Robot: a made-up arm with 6 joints. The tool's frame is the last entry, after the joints. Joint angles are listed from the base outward.
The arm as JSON. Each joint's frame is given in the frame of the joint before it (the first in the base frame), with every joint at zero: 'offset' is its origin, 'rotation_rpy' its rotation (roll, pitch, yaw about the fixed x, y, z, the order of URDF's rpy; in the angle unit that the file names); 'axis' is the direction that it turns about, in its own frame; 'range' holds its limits. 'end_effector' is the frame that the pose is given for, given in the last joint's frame.
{
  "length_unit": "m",
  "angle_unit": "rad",
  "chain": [
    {
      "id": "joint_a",
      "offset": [
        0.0,
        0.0,
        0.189
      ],
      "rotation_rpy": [
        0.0,
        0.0,
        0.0
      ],
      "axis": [
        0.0,
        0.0,
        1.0
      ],
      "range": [
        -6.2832,
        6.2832
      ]
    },
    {
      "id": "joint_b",
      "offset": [
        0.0,
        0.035,
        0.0
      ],
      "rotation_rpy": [
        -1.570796,
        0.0,
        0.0
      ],
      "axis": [
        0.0,
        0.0,
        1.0
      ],
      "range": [
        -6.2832,
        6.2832
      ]
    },
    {
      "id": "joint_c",
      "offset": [
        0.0,
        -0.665,
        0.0
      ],
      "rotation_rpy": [
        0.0,
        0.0,
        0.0
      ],
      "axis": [
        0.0,
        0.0,
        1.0
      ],
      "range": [
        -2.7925,
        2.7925
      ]
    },
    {
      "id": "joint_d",
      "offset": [
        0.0,
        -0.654,
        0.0
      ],
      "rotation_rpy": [
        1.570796,
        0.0,
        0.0
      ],
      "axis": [
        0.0,
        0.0,
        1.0
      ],
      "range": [
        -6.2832,
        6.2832
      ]
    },
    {
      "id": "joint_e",
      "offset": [
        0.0,
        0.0,
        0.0
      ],
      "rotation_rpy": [
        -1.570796,
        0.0,
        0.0
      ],
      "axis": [
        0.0,
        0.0,
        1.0
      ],
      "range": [
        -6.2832,
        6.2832
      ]
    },
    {
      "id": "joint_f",
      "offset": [
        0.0,
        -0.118,
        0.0
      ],
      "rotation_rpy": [
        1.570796,
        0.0,
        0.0
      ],
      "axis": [
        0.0,
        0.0,
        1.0
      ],
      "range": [
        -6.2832,
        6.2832
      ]
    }
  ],
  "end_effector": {
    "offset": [
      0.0,
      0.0,
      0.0
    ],
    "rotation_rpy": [
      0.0,
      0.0,
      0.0
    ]
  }
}
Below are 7 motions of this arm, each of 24 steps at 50 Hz.
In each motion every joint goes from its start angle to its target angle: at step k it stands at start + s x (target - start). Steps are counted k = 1, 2, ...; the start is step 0. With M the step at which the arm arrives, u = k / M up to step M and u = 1 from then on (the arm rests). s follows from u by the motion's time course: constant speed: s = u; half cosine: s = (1 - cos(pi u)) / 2; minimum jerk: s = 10 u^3 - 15 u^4 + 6 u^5.
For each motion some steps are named. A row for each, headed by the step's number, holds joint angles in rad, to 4 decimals.
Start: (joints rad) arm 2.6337 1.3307 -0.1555 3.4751 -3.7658 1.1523
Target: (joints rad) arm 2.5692 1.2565 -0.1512 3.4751 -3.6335 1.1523
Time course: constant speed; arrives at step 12
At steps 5, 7, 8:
5: 2.6068 1.2998 -0.1537 3.4751 -3.7107 1.1523
7: 2.5961 1.2874 -0.1530 3.4751 -3.6886 1.1523
8: 2.5907 1.2812 -0.1526 3.4751 -3.6776 1.1523

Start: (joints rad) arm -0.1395 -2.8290 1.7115 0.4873 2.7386 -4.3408
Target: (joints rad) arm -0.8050 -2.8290 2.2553 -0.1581 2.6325 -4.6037
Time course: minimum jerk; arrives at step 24
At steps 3, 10, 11, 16, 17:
3: -0.1502 -2.8290 1.7202 0.4769 2.7369 -4.3450
10: -0.3702 -2.8290 1.9000 0.2636 2.7018 -4.4319
11: -0.4205 -2.8290 1.9411 0.2148 2.6938 -4.4518
16: -0.6653 -2.8290 2.1412 -0.0226 2.6548 -4.5485
17: -0.7037 -2.8290 2.1725 -0.0598 2.6487 -4.5637

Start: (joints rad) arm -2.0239 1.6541 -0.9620 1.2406 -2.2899 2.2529
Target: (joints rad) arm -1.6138 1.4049 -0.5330 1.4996 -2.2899 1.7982
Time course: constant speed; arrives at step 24
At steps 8, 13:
8: -1.8872 1.5710 -0.8190 1.3269 -2.2899 2.1013
13: -1.8018 1.5191 -0.7296 1.3809 -2.2899 2.0066

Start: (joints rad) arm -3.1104 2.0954 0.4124 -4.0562 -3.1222 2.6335
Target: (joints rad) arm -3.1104 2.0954 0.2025 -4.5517 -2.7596 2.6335
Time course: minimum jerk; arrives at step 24
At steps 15, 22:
15: -3.1104 2.0954 0.2603 -4.4153 -2.8594 2.6335
22: -3.1104 2.0954 0.2036 -4.5492 -2.7614 2.6335

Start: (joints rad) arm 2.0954 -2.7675 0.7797 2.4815 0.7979 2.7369
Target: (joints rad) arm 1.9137 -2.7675 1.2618 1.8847 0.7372 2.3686
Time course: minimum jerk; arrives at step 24
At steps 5, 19, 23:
5: 2.0837 -2.7675 0.8108 2.4430 0.7940 2.7131
19: 1.9254 -2.7675 1.2307 1.9232 0.7411 2.3924
23: 1.9138 -2.7675 1.2615 1.8851 0.7372 2.3689

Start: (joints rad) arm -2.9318 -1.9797 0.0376 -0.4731 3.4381 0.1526
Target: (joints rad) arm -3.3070 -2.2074 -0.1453 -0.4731 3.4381 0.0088
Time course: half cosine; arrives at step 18
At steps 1, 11, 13, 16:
1: -2.9347 -1.9814 0.0362 -0.4731 3.4381 0.1515
11: -3.1836 -2.1325 -0.0851 -0.4731 3.4381 0.0561
13: -3.2400 -2.1667 -0.1126 -0.4731 3.4381 0.0345
16: -3.2957 -2.2005 -0.1398 -0.4731 3.4381 0.0131

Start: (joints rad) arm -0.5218 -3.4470 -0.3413 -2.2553 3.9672 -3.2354
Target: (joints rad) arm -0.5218 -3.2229 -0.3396 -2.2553 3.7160 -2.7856
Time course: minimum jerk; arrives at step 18
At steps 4, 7, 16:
4: -0.5218 -3.4299 -0.3412 -2.2553 3.9480 -3.2010
7: -0.5218 -3.3801 -0.3408 -2.2553 3.8922 -3.1012
16: -0.5218 -3.2255 -0.3396 -2.2553 3.7189 -2.7908

